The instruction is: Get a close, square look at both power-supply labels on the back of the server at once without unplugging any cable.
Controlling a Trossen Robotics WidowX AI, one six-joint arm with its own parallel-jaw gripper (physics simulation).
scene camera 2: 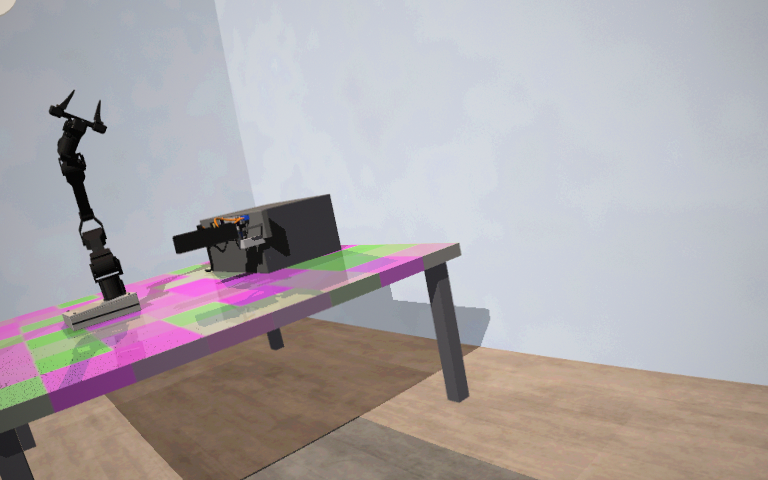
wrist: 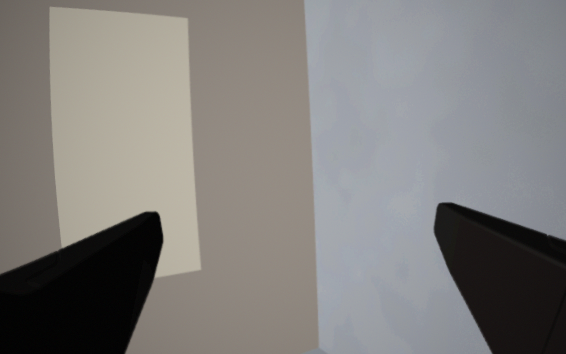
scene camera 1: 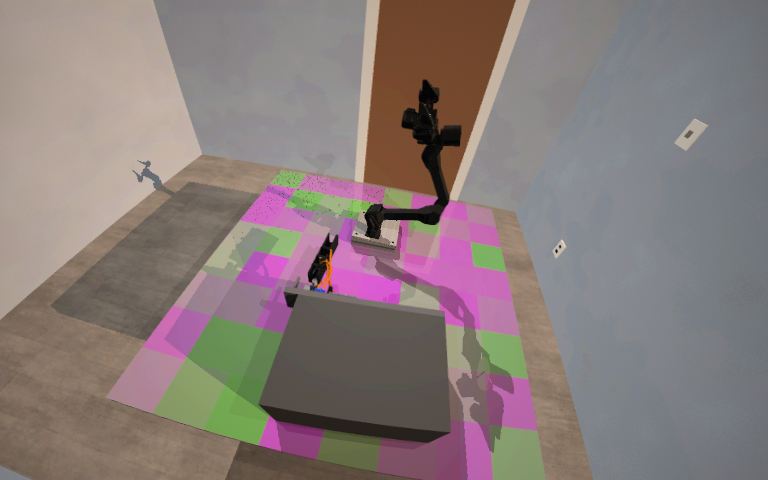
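Where they show: gripper, between the fingertips: (scene camera 2: 87,94) (wrist: 299,222) (scene camera 1: 422,90); arm's base, origin of its link: (scene camera 2: 114,297) (scene camera 1: 373,233).
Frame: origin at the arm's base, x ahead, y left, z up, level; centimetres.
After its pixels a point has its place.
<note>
The server is a dark grey box (scene camera 1: 362,362) @(x 63.6, y 8.2, z 15.8 cm) (scene camera 2: 305,232) @(x 64.5, y -13.5, z 4.8 cm) on the table. On its arm-facing side, a black bracket-like part (scene camera 2: 195,240) @(x 25.1, y -14.9, z 11.6 cm) sticks out at one end, with orange cables (scene camera 1: 328,270) @(x 35.6, y -9.5, z 13.0 cm) (scene camera 2: 226,220) @(x 39.3, y -8.1, z 15.0 cm) and small blue parts (scene camera 1: 319,290) @(x 45.2, y -9.5, z 15.0 cm) beside it. The power-supply labels cannot be made out in either scene view, and the server does not show in the wrist view. My gripper (scene camera 2: 86,96) @(x 7.6, y 9.3, z 64.8 cm) (wrist: 299,222) @(x 7.6, y 9.3, z 64.8 cm) is open and empty, raised high above the arm's base and well away from the server. Its fingers point upward, and the wrist view faces the ceiling and a wall.
The arm's pale base (scene camera 1: 374,244) @(x 4.9, y 1.8, z -2.1 cm) (scene camera 2: 104,313) @(x -5.7, y -9.1, z -2.5 cm) stands on the checkered table (scene camera 1: 237,350) @(x 62.3, y -32.9, z -4.8 cm) (scene camera 2: 308,310) @(x 30.7, y -64.4, z -7.4 cm), near the protruding black part. A brown door (scene camera 1: 441,33) is behind the arm. A wall outlet (scene camera 1: 559,249) is at the right. A bright panel (wrist: 125,125) shows on the ceiling.
</note>
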